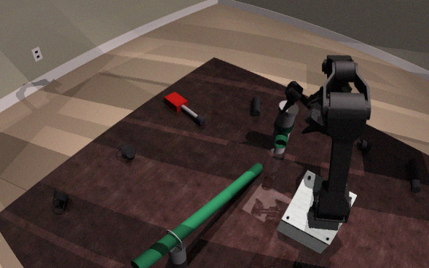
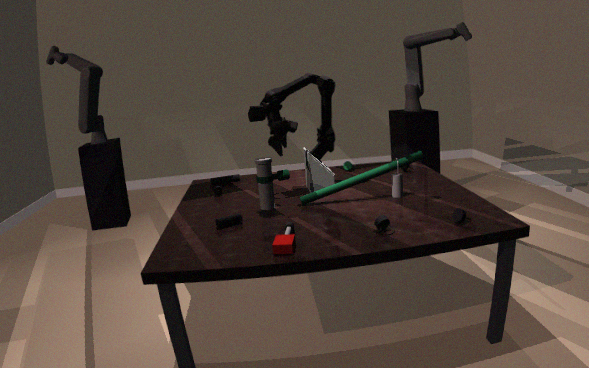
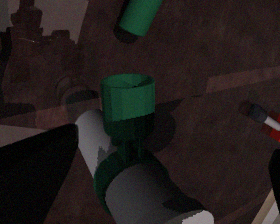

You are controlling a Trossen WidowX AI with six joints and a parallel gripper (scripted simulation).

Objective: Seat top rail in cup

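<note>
Now: gripper tip 9 cm above the green rail-end cup, 3 cm to the left of it and 2 cm short of it. The rest, counted from my gripper tip: small grey post: 45 cm to the left, 14 cm ahead, 11 cm below; green brace band: 9 cm below, 5 cm to the right, 2 cm ahead; red-headed mallet: 43 cm ahead, 20 cm below, 9 cm to the right.
</note>
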